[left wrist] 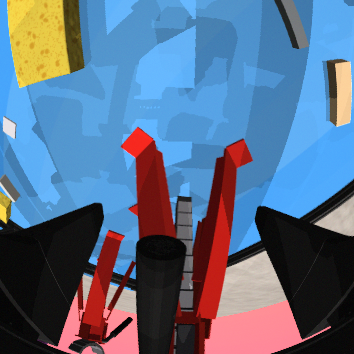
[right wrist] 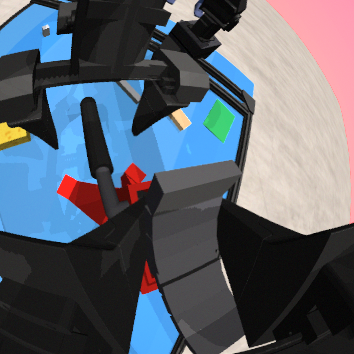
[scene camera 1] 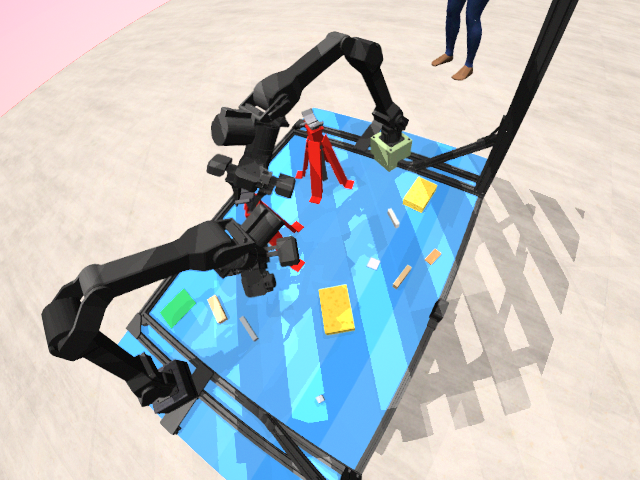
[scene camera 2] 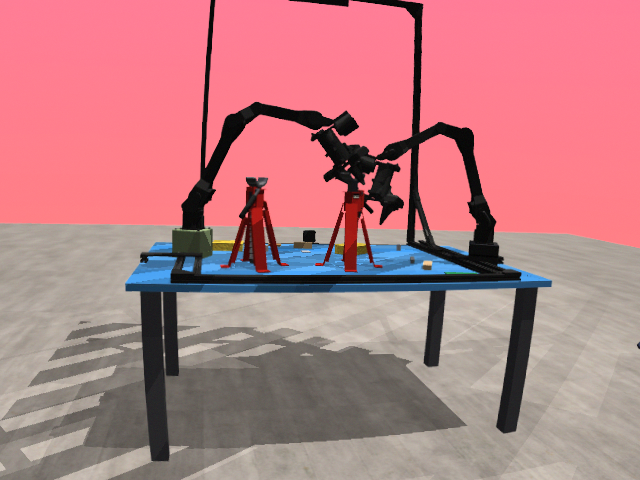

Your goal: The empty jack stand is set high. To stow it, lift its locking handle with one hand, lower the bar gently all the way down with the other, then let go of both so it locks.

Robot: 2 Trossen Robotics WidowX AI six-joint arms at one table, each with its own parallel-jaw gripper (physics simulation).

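A red jack stand stands upright, partly covered by the arms in scene camera 1. Its grey bar rises above the red body, topped by a curved saddle. My right gripper is shut on the saddle from above. The black locking handle slants out from the stand. My left gripper is open, its fingers apart on either side of the handle in the left wrist view. Contact with the handle does not show.
A second red jack stand stands beside the first. Yellow sponges, a green pad, a tan block and a grey strip lie on the table. A black frame borders it.
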